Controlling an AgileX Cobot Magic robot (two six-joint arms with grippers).
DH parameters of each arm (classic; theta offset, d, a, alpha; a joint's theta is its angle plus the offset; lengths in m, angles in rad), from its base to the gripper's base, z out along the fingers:
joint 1: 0 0.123 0 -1.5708
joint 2: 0.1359 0 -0.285 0
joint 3: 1.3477 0 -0.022 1.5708
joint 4: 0 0.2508 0 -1.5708
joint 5: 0 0 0.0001 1.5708
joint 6: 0 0.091 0 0
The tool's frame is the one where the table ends.
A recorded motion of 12 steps. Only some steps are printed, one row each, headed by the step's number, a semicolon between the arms.
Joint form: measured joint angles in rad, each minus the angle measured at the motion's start. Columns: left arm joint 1, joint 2, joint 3, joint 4, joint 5, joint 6; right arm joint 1, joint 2, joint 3, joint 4, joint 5, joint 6.
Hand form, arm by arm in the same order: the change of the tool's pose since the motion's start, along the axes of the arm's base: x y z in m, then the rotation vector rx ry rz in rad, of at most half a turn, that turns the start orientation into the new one. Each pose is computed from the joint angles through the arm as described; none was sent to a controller.
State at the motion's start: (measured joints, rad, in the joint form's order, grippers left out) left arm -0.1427 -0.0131 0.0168 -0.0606 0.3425 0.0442; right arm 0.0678 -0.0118 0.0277 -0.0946 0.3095 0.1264
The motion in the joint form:
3: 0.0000 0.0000 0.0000 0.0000 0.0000 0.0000; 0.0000 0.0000 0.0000 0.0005 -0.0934 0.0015
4: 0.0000 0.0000 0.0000 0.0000 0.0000 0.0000; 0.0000 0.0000 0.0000 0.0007 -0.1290 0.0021
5: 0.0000 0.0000 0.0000 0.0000 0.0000 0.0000; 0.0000 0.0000 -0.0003 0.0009 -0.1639 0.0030
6: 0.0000 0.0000 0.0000 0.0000 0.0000 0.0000; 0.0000 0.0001 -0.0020 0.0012 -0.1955 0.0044
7: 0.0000 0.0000 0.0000 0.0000 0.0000 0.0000; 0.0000 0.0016 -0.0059 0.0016 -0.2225 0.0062
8: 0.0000 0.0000 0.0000 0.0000 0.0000 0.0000; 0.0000 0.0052 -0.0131 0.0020 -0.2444 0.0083
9: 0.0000 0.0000 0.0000 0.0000 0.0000 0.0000; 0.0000 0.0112 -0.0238 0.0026 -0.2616 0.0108
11: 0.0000 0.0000 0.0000 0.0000 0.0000 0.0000; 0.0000 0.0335 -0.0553 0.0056 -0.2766 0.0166
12: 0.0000 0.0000 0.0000 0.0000 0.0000 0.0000; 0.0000 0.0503 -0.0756 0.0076 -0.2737 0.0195
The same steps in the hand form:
3: 0.0000 0.0000 0.0000 0.0000 0.0000 0.0000; 0.0016 0.0009 0.0083 0.0076 -0.0927 0.0085
4: 0.0000 0.0000 0.0000 0.0000 0.0000 0.0000; 0.0020 0.0012 0.0115 0.0106 -0.1281 0.0118
5: 0.0000 0.0000 0.0000 0.0000 0.0000 0.0000; 0.0022 0.0015 0.0148 0.0138 -0.1630 0.0150
6: 0.0000 0.0000 0.0000 0.0000 0.0000 0.0000; 0.0023 0.0018 0.0182 0.0175 -0.1959 0.0178
7: 0.0000 0.0000 0.0000 0.0000 0.0000 0.0000; 0.0023 0.0020 0.0219 0.0215 -0.2250 0.0201
8: 0.0000 0.0000 0.0000 0.0000 0.0000 0.0000; 0.0023 0.0022 0.0261 0.0255 -0.2502 0.0220
9: 0.0000 0.0000 0.0000 0.0000 0.0000 0.0000; 0.0023 0.0024 0.0309 0.0300 -0.2718 0.0234
11: 0.0000 0.0000 0.0000 0.0000 0.0000 0.0000; 0.0027 0.0025 0.0417 0.0402 -0.2954 0.0243
12: 0.0000 0.0000 0.0000 0.0000 0.0000 0.0000; 0.0033 0.0026 0.0473 0.0451 -0.2958 0.0237

